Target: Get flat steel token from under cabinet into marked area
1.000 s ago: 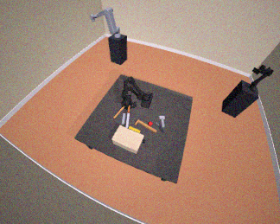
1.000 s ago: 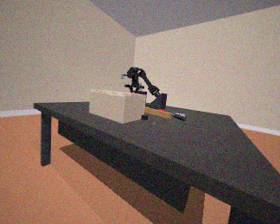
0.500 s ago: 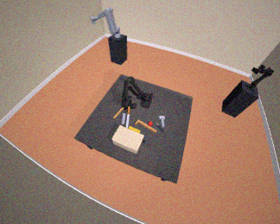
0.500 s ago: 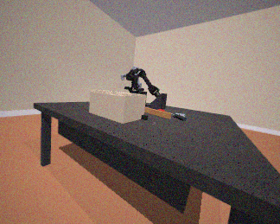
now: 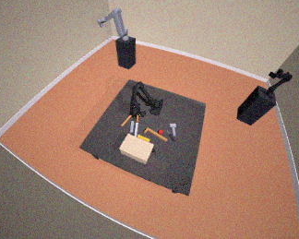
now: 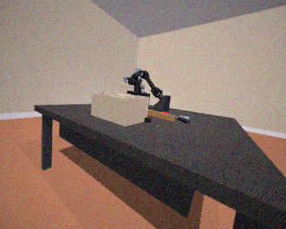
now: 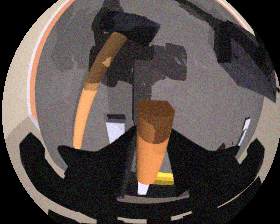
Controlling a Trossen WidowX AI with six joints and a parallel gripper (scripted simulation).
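My gripper tip is now 12 cm short of the grey bar, 7 cm above it and 1 cm to the left of it. From my gripper tip the other things lie so: steel token (39 cm ahead, 24 cm to the left, 7 cm below); small red piece (33 cm to the left, 6 cm below, 2 cm ahead).
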